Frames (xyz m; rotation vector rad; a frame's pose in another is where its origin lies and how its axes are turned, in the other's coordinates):
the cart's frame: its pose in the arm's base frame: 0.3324 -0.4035 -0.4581 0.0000 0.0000 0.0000
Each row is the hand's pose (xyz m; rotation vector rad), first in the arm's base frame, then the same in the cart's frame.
Working: the arm's base frame: its pose in the cart's frame: -0.3324 0.4035 0.4581 0.0000 0.0000 0.0000

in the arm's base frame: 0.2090 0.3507 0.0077 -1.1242 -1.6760 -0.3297
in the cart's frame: -0.1234 0.7542 0.4658 -1.1242 -1.6760 -0.3297
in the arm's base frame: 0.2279 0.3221 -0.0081 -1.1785 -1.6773 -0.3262
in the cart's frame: -0.1045 0.7256 0.4500 -1.1785 -1.6773 -0.3262
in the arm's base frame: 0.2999 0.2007 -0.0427 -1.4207 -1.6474 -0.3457
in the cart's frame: -0.0325 0.6042 0.4154 -1.4207 -1.6474 -0.3457
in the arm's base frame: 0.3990 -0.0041 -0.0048 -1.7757 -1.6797 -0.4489
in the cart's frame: 0.0666 0.3994 0.4533 -1.7757 -1.6797 -0.4489
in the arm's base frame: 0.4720 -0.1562 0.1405 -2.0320 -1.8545 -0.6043
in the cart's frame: 0.1396 0.2473 0.5986 -2.0320 -1.8545 -0.6043
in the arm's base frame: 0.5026 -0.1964 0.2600 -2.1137 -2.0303 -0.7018
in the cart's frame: 0.1702 0.2071 0.7181 -2.1137 -2.0303 -0.7018
